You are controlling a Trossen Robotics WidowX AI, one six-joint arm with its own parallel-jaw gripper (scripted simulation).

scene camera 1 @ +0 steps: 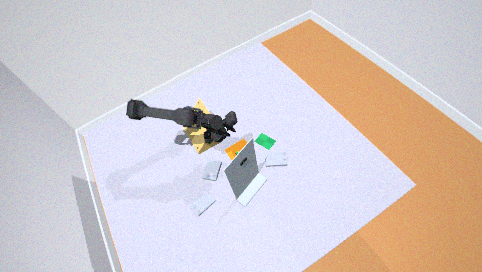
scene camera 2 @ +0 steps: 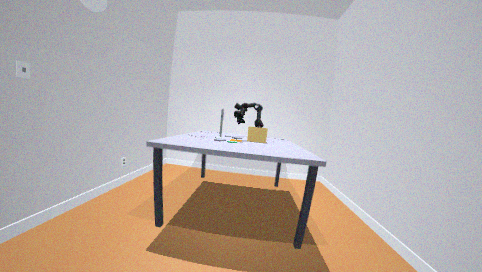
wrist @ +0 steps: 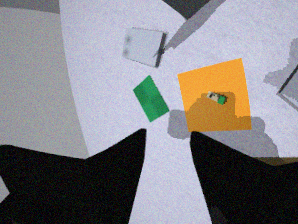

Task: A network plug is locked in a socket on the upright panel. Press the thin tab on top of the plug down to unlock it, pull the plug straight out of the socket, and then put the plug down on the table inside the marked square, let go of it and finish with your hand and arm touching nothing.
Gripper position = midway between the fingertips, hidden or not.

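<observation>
My gripper [wrist: 168, 136] is in the picture, and besides that I can see a grey panel [scene camera 1: 242, 172] and an orange square [wrist: 227, 79].
</observation>
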